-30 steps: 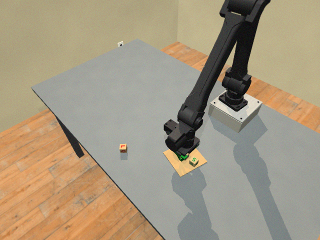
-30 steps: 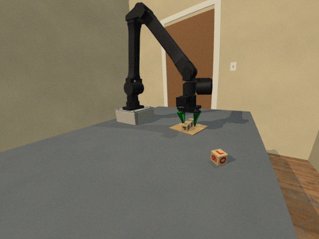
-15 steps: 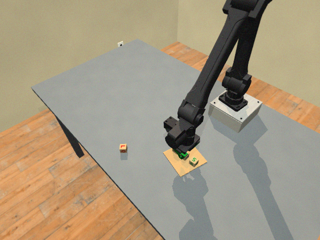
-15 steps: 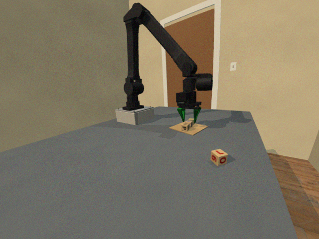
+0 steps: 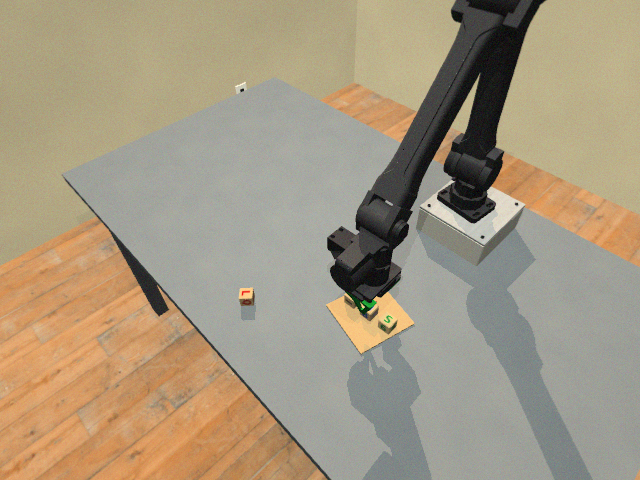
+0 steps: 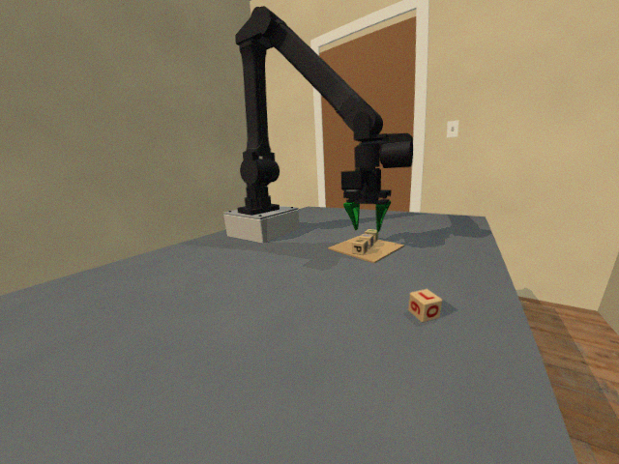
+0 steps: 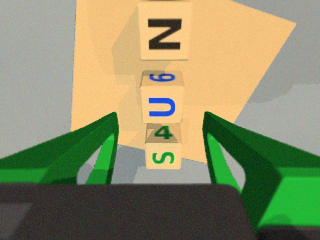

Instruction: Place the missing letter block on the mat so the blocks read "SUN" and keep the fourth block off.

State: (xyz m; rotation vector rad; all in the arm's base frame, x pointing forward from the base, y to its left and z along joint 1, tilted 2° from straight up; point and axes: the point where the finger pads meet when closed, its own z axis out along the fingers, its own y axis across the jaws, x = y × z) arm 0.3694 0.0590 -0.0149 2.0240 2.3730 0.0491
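My hand is 40 mm above the block. Also, from my hand: tan mat (50 mm below).
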